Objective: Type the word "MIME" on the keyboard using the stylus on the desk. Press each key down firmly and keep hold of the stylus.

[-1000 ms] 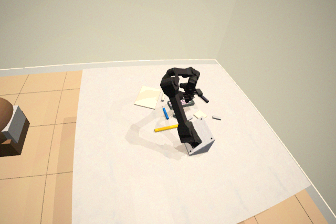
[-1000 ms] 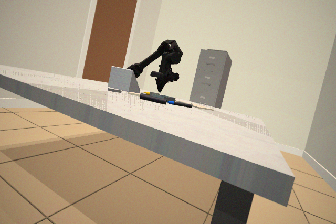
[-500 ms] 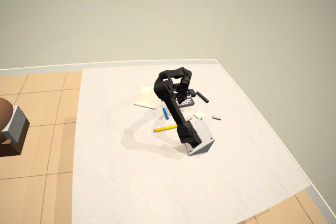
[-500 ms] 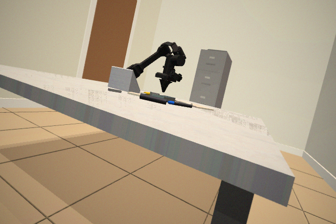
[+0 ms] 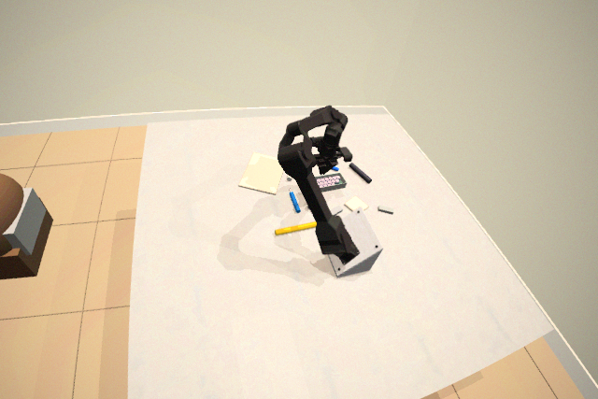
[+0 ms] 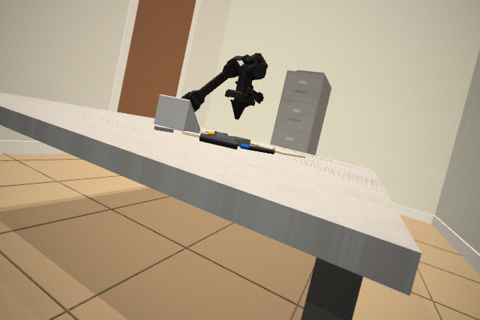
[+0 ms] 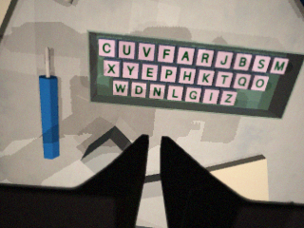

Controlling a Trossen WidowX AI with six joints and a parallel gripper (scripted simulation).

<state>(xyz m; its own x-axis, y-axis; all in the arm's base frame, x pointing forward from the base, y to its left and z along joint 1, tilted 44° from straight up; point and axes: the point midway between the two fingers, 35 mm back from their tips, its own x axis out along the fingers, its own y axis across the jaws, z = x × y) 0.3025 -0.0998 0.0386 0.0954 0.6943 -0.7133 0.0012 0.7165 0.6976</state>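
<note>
Right now my gripper tip is 110 mm to the right of the blue stylus and 90 mm above it. Round my gripper tip: blue-capped pen: 120 mm ahead, 110 mm to the right, 90 mm below; yellow pencil: 150 mm behind, 140 mm to the left, 90 mm below; small tan card: 110 mm behind, 120 mm to the right, 90 mm below.
</note>
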